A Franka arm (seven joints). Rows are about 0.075 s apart.
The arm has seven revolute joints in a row. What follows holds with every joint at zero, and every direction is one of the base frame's. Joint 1 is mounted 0.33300 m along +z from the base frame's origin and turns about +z. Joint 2 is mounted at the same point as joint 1 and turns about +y. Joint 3 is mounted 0.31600 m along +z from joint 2 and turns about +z. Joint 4 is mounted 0.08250 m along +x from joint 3 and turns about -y. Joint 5 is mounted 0.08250 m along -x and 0.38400 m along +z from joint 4 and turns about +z. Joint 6 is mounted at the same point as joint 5 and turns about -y. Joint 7 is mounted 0.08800 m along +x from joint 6 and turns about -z. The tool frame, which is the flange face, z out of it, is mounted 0.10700 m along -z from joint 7; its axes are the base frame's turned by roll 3.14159, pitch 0.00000 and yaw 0.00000 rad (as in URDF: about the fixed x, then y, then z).
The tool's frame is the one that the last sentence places.
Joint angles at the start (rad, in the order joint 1, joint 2, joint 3, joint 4, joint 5, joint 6, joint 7):
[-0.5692 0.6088 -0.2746 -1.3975 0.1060 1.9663 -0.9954]
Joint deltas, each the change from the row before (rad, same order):
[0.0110 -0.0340 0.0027 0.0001 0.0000 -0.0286 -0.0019]
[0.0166 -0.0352 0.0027 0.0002 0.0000 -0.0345 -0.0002]
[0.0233 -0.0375 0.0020 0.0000 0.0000 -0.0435 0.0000]
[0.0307 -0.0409 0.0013 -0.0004 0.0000 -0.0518 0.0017]
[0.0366 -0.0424 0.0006 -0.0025 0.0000 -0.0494 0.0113]
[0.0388 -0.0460 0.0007 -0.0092 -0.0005 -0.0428 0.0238]
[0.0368 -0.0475 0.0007 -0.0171 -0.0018 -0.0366 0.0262]
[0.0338 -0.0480 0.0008 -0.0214 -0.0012 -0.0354 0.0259]
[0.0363 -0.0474 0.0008 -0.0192 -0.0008 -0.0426 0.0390]
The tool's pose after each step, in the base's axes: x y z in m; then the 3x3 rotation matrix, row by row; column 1 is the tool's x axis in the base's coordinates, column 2 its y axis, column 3 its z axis. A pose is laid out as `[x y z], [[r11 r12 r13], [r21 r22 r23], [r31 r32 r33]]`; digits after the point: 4 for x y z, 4 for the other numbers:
[0.5111 -0.4936 0.3801], [[0.9847 0.1687 -0.0447], [0.1678 -0.9856 -0.0225], [-0.0479 0.0147 -0.9987]]
[0.5159 -0.4803 0.4014], [[0.9819 0.1860 -0.0370], [0.1855 -0.9825 -0.0154], [-0.0392 0.0082 -0.9992]]
[0.5218 -0.4626 0.4232], [[0.9773 0.2091 -0.0343], [0.2092 -0.9779 -0.0032], [-0.0342 -0.0041 -0.9994]]
[0.5283 -0.4400 0.4463], [[0.9708 0.2374 -0.0358], [0.2380 -0.9712 0.0129], [-0.0317 -0.0211 -0.9993]]
[0.5350 -0.4141 0.4692], [[0.9644 0.2617 -0.0370], [0.2628 -0.9645 0.0275], [-0.0285 -0.0362 -0.9989]]
[0.5399 -0.3868 0.4915], [[0.9604 0.2761 -0.0366], [0.2775 -0.9599 0.0399], [-0.0241 -0.0485 -0.9985]]
[0.5413 -0.3606 0.5109], [[0.9574 0.2862 -0.0379], [0.2879 -0.9562 0.0519], [-0.0214 -0.0606 -0.9979]]
[0.5397 -0.3361 0.5281], [[0.9550 0.2937 -0.0417], [0.2960 -0.9529 0.0659], [-0.0204 -0.0753 -0.9970]]
[0.5369 -0.3100 0.5448], [[0.9552 0.2916 -0.0513], [0.2950 -0.9519 0.0827], [-0.0247 -0.0942 -0.9952]]

